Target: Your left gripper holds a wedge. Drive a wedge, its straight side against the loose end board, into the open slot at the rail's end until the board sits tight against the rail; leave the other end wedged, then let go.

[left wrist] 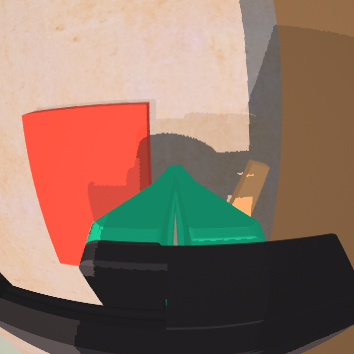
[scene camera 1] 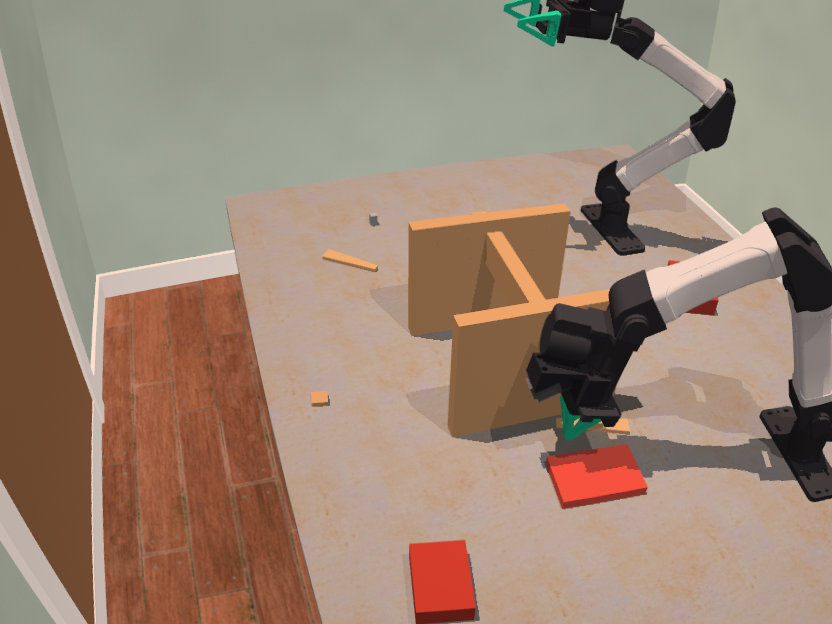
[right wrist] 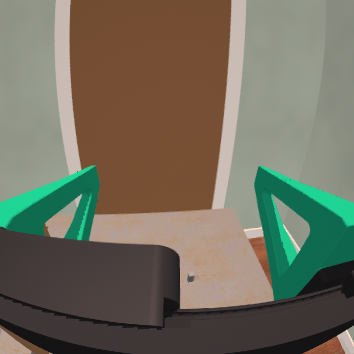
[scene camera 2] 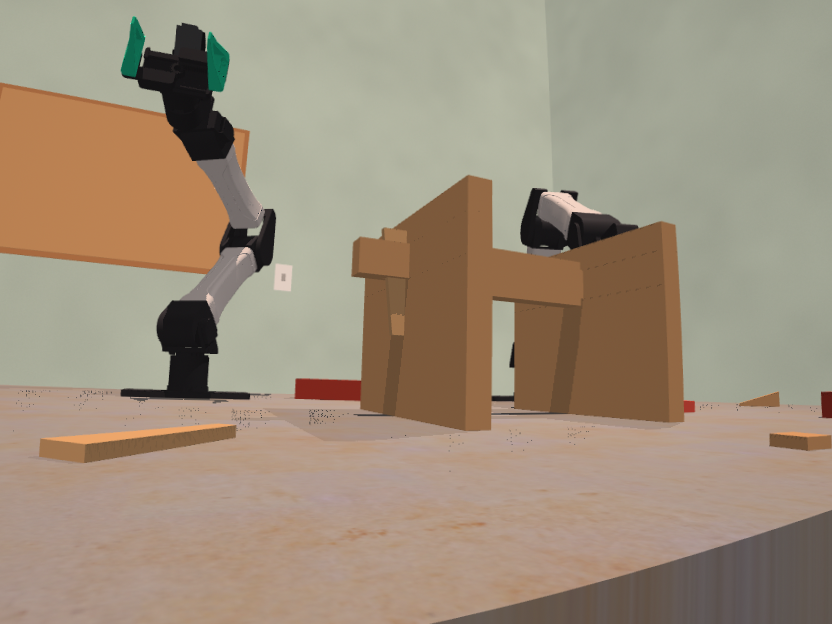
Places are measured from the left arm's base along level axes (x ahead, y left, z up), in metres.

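Where they show: left gripper, between the fingertips: (left wrist: 174, 174) (scene camera 1: 568, 438); right gripper, between the fingertips: (scene camera 1: 510, 15) (right wrist: 176, 174) (scene camera 2: 171, 27); left arm's base, origin of its link: (scene camera 1: 799, 453); right arm's base, origin of its link: (scene camera 1: 611, 229) (scene camera 2: 187, 397).
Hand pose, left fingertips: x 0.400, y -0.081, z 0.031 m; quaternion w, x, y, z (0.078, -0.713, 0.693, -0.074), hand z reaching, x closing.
Note:
Each offset is from my left fingertips to the centre of the thing. "spot": to the spot under its first point.
My left gripper (scene camera 1: 572, 436) (left wrist: 174, 174) is shut, its fingertips together with no wedge between them, low beside the lower end board {0.031 m ahead, 0.088 m right, 0.081 m up} (scene camera 1: 500, 376) (scene camera 2: 621, 329) (left wrist: 315, 150). A tan wedge {0.059 m back, 0.042 m right, 0.027 m down} (scene camera 1: 619, 426) (left wrist: 257, 176) lies on the table between that board and the fingers, partly hidden by them. The rail {0.046 m ahead, 0.216 m right, 0.141 m up} (scene camera 1: 516, 265) (scene camera 2: 537, 275) joins this board to the far board {0.060 m ahead, 0.339 m right, 0.081 m up} (scene camera 1: 443, 275) (scene camera 2: 478, 308). At the far end, a wedge {0.063 m ahead, 0.366 m right, 0.118 m up} (scene camera 2: 396, 295) stands upright through the protruding rail end {spot: 0.079 m ahead, 0.393 m right, 0.140 m up} (scene camera 2: 372, 257). The near slot is hidden by my left arm. My right gripper (scene camera 1: 512, 16) (scene camera 2: 172, 30) (right wrist: 176, 174) is open and empty, raised high.
A flat red block {0.031 m back, 0.062 m left, 0.023 m down} (scene camera 1: 594, 475) (left wrist: 90, 160) lies beside the left gripper. Another red block {0.233 m ahead, 0.212 m left, 0.015 m down} (scene camera 1: 440, 577) lies lower in scene camera 1. A long tan piece {0.289 m ahead, 0.559 m right, 0.027 m down} (scene camera 1: 349, 260) (scene camera 2: 137, 443), a small tan block {0.371 m ahead, 0.166 m right, 0.027 m down} (scene camera 1: 319, 398) (scene camera 2: 799, 441) and a grey cube {0.229 m ahead, 0.703 m right, 0.019 m down} (scene camera 1: 373, 218) (right wrist: 190, 277) lie on the table.

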